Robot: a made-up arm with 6 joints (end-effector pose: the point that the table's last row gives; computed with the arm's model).
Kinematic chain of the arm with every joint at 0, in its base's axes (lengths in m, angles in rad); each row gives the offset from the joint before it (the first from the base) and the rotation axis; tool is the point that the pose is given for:
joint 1: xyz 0 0 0.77 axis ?
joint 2: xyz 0.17 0 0 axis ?
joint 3: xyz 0 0 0.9 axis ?
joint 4: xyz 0 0 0.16 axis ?
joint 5: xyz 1.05 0 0 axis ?
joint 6: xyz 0.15 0 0 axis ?
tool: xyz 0 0 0
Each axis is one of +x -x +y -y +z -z.
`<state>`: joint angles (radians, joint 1 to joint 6).
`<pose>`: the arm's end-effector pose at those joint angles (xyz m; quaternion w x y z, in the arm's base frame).
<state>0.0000 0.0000 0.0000 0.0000 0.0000 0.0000</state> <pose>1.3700 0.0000 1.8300 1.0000 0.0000 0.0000 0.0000</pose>
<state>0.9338 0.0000 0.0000 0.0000 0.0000 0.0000</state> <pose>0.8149 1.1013 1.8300 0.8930 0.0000 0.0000 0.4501</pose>
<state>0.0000 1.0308 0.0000 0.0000 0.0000 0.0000</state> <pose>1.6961 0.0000 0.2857 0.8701 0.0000 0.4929 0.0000</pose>
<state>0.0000 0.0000 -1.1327 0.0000 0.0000 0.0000</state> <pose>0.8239 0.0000 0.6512 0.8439 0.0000 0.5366 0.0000</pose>
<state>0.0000 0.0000 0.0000 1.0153 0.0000 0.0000</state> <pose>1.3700 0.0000 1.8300 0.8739 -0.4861 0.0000 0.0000</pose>
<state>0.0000 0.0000 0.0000 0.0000 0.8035 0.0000</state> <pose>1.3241 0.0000 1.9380 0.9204 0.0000 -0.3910 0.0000</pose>
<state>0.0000 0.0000 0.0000 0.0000 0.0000 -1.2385</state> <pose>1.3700 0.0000 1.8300 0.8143 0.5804 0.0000 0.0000</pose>
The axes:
joint 1: +z
joint 2: +y
joint 3: -y
joint 4: -x
joint 5: -y
joint 6: -x

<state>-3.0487 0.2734 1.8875 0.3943 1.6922 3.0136</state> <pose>-0.0655 -0.0636 2.6546 0.9831 0.0669 0.0712 -0.1550</pose>
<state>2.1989 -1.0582 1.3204 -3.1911 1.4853 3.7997</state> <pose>0.8107 -1.1290 1.9381 0.4910 0.2347 -0.4559 0.7043</pose>
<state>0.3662 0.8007 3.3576 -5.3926 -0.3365 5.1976</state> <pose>-0.2184 -0.1250 1.9468 0.3554 0.3251 -0.8683 0.1183</pose>
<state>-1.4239 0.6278 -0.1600 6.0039 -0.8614 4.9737</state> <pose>0.2570 -1.5229 0.7206 0.0529 0.7723 0.0995 -0.6252</pose>
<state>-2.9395 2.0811 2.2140 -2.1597 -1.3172 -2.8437</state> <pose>-1.9365 -0.5200 0.7131 0.2325 -0.6632 0.4201 -0.5742</pose>
